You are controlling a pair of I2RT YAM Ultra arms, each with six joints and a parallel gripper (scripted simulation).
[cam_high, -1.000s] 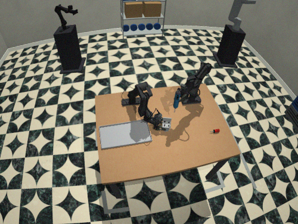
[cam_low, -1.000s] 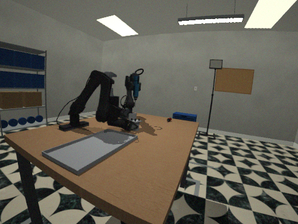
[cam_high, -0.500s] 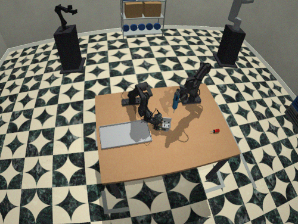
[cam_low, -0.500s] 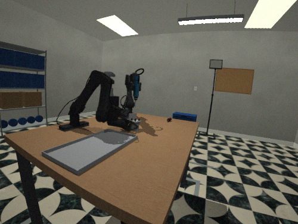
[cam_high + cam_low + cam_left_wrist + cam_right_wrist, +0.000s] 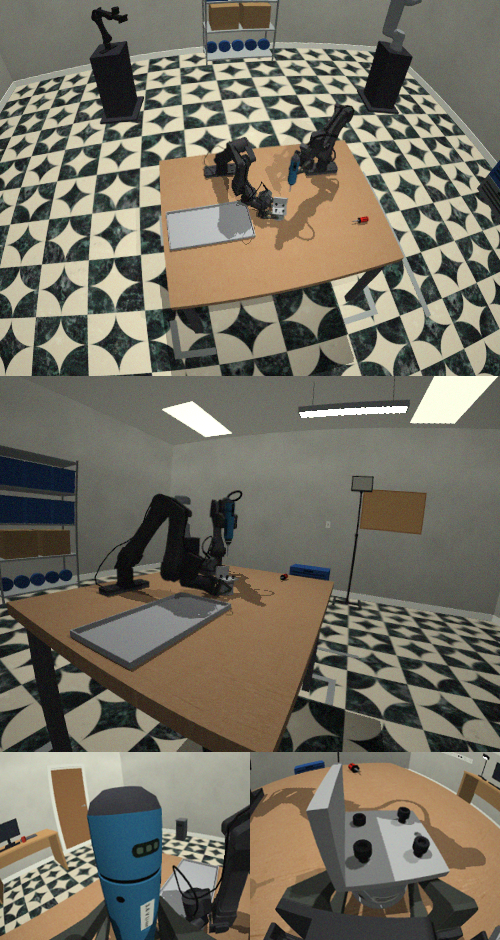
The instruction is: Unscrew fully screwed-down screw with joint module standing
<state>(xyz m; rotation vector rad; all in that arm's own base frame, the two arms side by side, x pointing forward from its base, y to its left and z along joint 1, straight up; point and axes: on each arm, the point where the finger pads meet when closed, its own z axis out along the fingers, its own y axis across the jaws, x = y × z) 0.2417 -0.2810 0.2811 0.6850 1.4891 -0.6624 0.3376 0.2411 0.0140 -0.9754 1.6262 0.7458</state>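
The screw lies 4 cm above my right hand, 2 cm to the left of it and 1 cm behind it. From my right hand the other things lie so: red-handled screwdriver (45 cm to the left, 6 cm ahead, 1 cm below); then grey l-shaped bracket (5 cm above); then grey tray (35 cm to the right, 4 cm ahead, 2 cm below).
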